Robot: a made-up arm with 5 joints.
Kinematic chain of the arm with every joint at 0, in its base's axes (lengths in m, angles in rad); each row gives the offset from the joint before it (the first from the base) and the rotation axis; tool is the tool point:
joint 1: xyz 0 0 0.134 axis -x
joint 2: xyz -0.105 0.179 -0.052 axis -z
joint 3: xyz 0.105 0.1 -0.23 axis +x
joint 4: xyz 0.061 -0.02 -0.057 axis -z
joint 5: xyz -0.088 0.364 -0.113 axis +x
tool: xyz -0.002 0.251 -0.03
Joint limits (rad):
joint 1: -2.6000..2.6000
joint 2: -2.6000..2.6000
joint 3: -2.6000..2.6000
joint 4: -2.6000..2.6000
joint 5: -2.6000..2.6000
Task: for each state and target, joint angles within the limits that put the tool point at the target. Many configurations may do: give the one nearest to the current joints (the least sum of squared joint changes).
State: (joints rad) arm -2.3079 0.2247 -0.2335 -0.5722 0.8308
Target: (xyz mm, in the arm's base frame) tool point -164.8 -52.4 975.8
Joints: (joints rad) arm -2.1882 0.2328 -0.3253 -0.4915 0.7384
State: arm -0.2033 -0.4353 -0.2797 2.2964 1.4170
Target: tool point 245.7 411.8 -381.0
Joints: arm 0.6120 -0.8195 -0.2795 1.9193 1.5535
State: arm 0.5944 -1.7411 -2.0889 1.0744 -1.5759
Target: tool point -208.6 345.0 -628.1
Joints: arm 0.7907 -2.3700 -1.9680 1.2448 -1.3917
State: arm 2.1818 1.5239 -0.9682 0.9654 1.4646
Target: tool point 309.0 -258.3 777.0
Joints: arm 2.4249 1.3742 -1.0366 0.7659 0.8856
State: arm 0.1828 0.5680 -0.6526 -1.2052 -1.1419
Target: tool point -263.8 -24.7 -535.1
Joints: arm 0.2701 0.4464 -0.5955 -1.0443 -1.7355
